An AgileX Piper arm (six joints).
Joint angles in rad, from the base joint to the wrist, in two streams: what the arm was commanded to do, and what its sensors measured. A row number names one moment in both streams.
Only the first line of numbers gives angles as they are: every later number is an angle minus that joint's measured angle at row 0.
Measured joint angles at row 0:
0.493 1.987 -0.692 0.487 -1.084 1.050
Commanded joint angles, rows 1 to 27:
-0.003 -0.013 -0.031 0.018 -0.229 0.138
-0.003 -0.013 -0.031 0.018 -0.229 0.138
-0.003 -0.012 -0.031 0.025 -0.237 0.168
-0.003 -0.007 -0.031 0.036 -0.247 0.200
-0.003 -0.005 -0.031 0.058 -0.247 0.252
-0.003 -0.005 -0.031 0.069 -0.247 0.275
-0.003 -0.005 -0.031 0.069 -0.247 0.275
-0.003 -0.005 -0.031 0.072 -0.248 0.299
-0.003 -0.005 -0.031 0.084 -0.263 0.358
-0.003 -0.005 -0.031 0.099 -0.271 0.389
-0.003 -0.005 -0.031 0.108 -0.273 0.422
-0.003 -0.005 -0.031 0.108 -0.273 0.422
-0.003 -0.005 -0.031 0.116 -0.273 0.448
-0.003 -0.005 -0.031 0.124 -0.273 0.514
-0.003 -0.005 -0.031 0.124 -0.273 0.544
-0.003 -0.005 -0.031 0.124 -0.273 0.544
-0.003 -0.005 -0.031 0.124 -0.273 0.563
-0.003 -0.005 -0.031 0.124 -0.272 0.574
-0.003 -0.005 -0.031 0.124 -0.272 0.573
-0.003 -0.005 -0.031 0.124 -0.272 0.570
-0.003 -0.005 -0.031 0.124 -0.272 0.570
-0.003 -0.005 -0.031 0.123 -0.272 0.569
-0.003 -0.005 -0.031 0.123 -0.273 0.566
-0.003 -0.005 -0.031 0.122 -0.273 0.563
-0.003 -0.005 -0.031 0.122 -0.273 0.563
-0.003 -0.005 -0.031 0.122 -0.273 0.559
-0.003 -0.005 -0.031 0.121 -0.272 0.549
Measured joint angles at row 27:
0.017 0.012 -0.003 0.065 -0.036 0.552
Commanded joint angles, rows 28 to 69:
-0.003 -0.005 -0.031 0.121 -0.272 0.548
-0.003 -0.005 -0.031 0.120 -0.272 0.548
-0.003 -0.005 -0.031 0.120 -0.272 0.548
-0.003 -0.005 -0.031 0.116 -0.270 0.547
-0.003 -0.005 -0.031 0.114 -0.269 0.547
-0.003 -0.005 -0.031 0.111 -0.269 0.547
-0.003 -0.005 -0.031 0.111 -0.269 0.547
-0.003 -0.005 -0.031 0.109 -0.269 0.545
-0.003 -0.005 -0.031 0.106 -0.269 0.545
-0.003 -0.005 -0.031 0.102 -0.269 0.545
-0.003 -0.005 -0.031 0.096 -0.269 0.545
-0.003 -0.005 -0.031 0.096 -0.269 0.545
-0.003 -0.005 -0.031 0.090 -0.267 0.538
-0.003 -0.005 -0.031 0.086 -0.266 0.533
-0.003 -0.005 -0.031 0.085 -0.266 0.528
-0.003 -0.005 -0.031 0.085 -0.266 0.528
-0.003 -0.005 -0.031 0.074 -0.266 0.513
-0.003 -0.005 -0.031 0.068 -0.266 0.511
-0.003 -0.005 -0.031 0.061 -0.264 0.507
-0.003 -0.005 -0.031 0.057 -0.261 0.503
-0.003 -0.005 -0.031 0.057 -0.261 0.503
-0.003 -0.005 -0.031 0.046 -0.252 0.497
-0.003 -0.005 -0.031 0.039 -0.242 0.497
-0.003 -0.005 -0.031 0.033 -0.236 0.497
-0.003 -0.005 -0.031 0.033 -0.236 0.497
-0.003 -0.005 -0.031 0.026 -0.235 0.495
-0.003 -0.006 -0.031 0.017 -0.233 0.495
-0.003 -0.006 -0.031 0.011 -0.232 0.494
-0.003 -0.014 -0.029 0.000 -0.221 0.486
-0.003 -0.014 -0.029 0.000 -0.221 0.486
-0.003 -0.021 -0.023 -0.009 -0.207 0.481
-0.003 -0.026 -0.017 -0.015 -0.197 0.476
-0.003 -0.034 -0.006 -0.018 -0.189 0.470
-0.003 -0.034 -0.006 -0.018 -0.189 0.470
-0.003 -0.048 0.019 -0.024 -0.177 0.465
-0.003 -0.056 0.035 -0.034 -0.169 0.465
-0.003 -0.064 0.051 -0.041 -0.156 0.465
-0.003 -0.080 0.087 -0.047 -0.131 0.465
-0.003 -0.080 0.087 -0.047 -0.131 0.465
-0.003 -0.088 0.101 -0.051 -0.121 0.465
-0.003 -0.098 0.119 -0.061 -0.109 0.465
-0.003 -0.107 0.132 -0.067 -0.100 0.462
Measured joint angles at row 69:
0.004 -0.064 0.099 -0.032 -0.067 0.483
